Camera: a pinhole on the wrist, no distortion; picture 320 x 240 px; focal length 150.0 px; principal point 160.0 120.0 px. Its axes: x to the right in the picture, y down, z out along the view. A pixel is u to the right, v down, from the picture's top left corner.
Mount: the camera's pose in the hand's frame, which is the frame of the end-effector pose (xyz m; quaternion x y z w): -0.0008 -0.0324 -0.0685 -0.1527 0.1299 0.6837 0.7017
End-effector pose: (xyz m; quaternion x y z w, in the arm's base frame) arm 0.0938 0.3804 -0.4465 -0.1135 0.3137 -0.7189 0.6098
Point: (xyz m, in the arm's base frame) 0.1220 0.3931 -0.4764
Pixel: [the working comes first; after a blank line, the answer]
In the camera's frame: 0.0437 0.0104 0.0806

241.3 139.4
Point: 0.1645 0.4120 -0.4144
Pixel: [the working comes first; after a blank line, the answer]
In the camera's frame: 0.0136 0.0492 0.1406

174.5 172.5
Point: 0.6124 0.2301 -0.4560
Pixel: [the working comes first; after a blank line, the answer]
In the camera's frame: 0.2753 -0.0316 0.5412

236.3 111.3
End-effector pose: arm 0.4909 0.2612 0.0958 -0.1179 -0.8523 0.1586 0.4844
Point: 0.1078 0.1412 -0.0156
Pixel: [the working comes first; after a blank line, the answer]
In the camera's frame: -0.2316 -0.0814 0.4108

75.4 90.3
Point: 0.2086 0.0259 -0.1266
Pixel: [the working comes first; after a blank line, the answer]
In the camera's frame: -0.2852 0.0971 0.3781

46.9 158.5
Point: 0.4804 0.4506 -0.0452
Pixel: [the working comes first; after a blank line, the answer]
In the camera's frame: 0.1934 0.0384 0.2096

298.4 147.5
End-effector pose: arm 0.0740 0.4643 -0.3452 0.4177 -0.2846 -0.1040 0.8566
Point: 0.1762 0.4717 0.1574
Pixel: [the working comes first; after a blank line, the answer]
In the camera's frame: 0.2975 -0.2837 0.3879

275.0 10.3
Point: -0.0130 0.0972 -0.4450
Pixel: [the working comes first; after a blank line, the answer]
In the camera's frame: -0.3692 -0.0588 0.1784

outside the picture
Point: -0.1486 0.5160 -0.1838
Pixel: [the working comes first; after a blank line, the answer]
In the camera's frame: 0.0882 0.1326 0.3053

203.4 185.1
